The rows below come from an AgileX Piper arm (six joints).
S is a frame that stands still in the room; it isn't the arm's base.
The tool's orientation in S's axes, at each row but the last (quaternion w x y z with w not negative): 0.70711, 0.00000, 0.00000, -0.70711; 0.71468, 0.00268, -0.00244, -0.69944; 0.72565, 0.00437, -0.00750, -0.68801; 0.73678, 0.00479, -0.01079, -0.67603; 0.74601, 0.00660, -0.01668, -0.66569; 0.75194, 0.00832, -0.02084, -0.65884; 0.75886, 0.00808, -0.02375, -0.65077; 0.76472, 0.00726, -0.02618, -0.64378; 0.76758, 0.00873, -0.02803, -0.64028; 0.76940, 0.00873, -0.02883, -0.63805; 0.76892, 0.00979, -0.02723, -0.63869; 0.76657, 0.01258, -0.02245, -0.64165; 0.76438, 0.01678, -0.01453, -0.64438
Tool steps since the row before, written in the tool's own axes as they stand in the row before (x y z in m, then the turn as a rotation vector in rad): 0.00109, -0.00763, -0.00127, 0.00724, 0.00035, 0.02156; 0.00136, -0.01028, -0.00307, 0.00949, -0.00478, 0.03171; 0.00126, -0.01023, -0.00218, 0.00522, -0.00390, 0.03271; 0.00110, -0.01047, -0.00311, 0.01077, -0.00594, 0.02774; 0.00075, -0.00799, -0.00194, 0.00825, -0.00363, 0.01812; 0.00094, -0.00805, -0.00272, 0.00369, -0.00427, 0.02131; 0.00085, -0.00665, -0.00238, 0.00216, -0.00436, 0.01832; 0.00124, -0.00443, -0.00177, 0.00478, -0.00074, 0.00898; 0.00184, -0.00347, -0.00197, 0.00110, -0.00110, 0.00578; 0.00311, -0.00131, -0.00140, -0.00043, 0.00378, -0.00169; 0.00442, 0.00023, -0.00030, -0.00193, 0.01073, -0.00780; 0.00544, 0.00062, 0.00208, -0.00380, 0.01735, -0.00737; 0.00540, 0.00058, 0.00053, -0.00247, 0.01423, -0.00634
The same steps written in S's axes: -0.00763, -0.00109, -0.00127, 0.00035, -0.00724, 0.02156; -0.01023, -0.00158, -0.00314, -0.00480, -0.00960, 0.03167; -0.01011, -0.00181, -0.00234, -0.00417, -0.00529, 0.03267; -0.01026, -0.00202, -0.00333, -0.00561, -0.01103, 0.02771; -0.00778, -0.00168, -0.00218, -0.00328, -0.00838, 0.01812; -0.00774, -0.00203, -0.00302, -0.00465, -0.00390, 0.02119; -0.00633, -0.00190, -0.00264, -0.00483, -0.00246, 0.01816; -0.00406, -0.00202, -0.00193, -0.00036, -0.00463, 0.00908; -0.00297, -0.00248, -0.00208, -0.00120, -0.00115, 0.00575; -0.00064, -0.00333, -0.00136, 0.00372, 0.00108, -0.00151; 0.00105, -0.00431, -0.00016, 0.01060, 0.00372, -0.00731; 0.00146, -0.00523, 0.00221, 0.01676, 0.00673, -0.00660; 0.00146, -0.00523, 0.00056, 0.01387, 0.00488, -0.00570
